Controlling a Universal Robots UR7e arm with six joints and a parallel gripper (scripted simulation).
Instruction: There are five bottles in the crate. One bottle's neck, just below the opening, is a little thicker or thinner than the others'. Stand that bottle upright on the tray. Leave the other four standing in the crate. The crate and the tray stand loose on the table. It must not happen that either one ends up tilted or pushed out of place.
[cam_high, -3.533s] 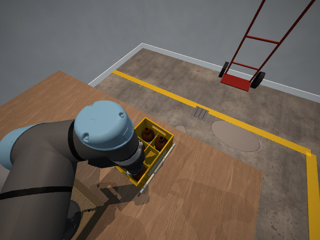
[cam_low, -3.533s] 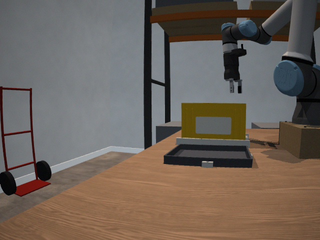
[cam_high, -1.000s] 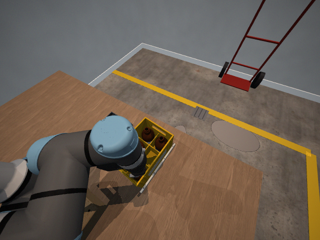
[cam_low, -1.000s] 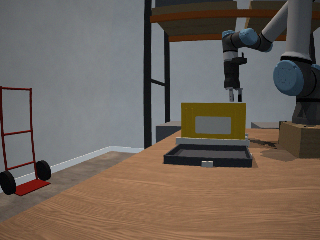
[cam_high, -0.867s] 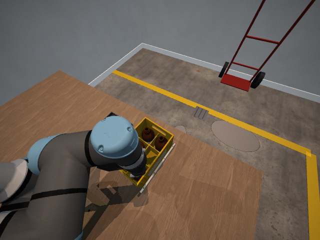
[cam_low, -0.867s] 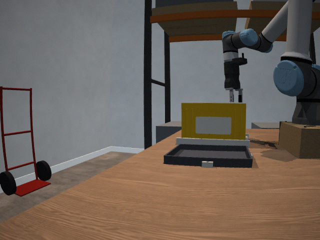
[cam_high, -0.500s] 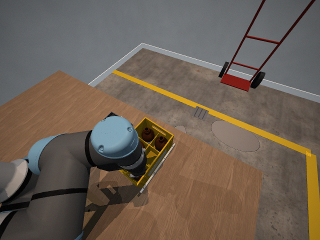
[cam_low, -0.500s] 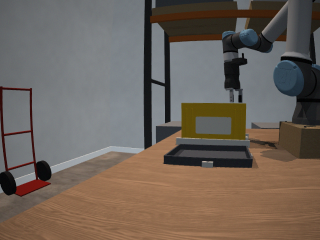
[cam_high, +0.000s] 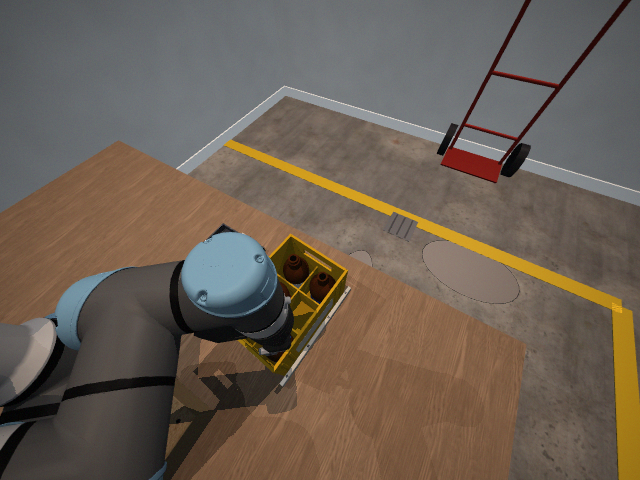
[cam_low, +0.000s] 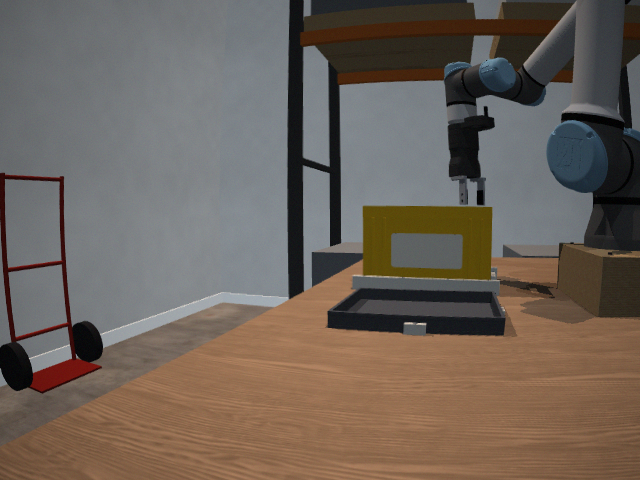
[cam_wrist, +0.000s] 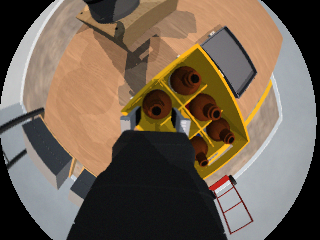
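The glass bottle is 11 cm below my hand. Also, from my hand: dark tray: 7 cm ahead, 34 cm to the left, 19 cm below; then yellow crate: 9 cm ahead, 5 cm to the left, 11 cm below.
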